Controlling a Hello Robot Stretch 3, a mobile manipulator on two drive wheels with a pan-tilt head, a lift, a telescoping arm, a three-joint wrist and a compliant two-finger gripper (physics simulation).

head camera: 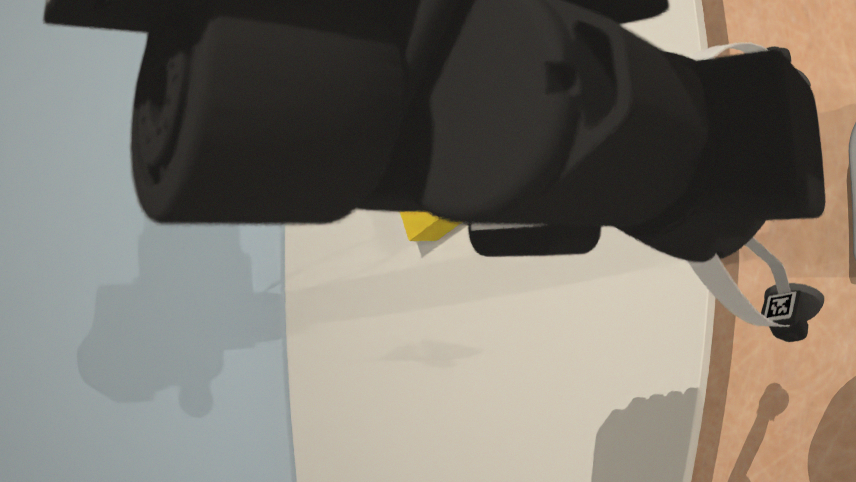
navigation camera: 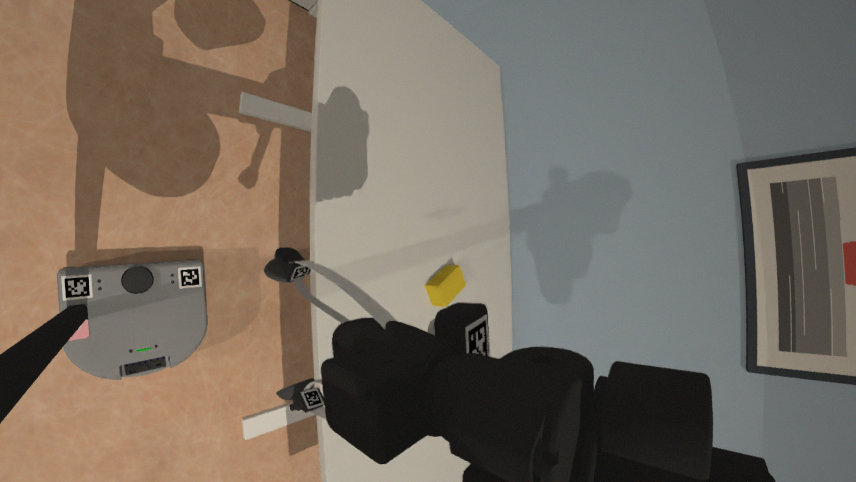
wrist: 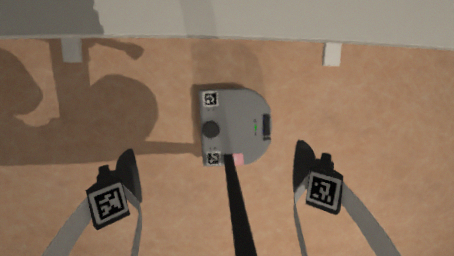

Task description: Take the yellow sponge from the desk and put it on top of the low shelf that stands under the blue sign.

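Where they show: gripper, between the fingertips: (navigation camera: 283,326) (wrist: 217,162); robot's base, origin of its link: (navigation camera: 137,278) (wrist: 212,123).
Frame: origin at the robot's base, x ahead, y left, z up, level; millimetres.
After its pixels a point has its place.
The yellow sponge (head camera: 426,226) {x -19, y -613, z 765 mm} (navigation camera: 445,286) {x -50, y -582, z 765 mm} lies on the pale desk (head camera: 509,389) {x 172, y -525, z 720 mm} (navigation camera: 413,161) {x 266, y -540, z 720 mm} (wrist: 280,20) {x -132, y -284, z 720 mm}. In the head camera view the black wrist covers most of it. In the navigation camera view it lies beside the wrist, on the wall side of the desk. My gripper (navigation camera: 294,331) {x -22, y -123, z 916 mm} (wrist: 217,162) {x -22, y -123, z 916 mm} is open, with its fingers wide apart and no object between them. It points down beyond the desk's long front edge, away from the sponge, over the floor side. The low shelf and the blue sign do not show in these views.
My grey mobile base (navigation camera: 134,323) {x -114, y 15, z 160 mm} (wrist: 240,110) {x -126, y -77, z 160 mm} stands on the brown floor beside the desk. The desk's white legs (navigation camera: 275,111) (wrist: 332,54) stick out past its front edge. A blue wall (head camera: 89,239) {x -17, y -1075, z 1095 mm} (navigation camera: 569,119) {x 472, y -1112, z 950 mm} runs along the back, with a framed picture (navigation camera: 743,269) {x -60, y -1071, z 1397 mm} on it.
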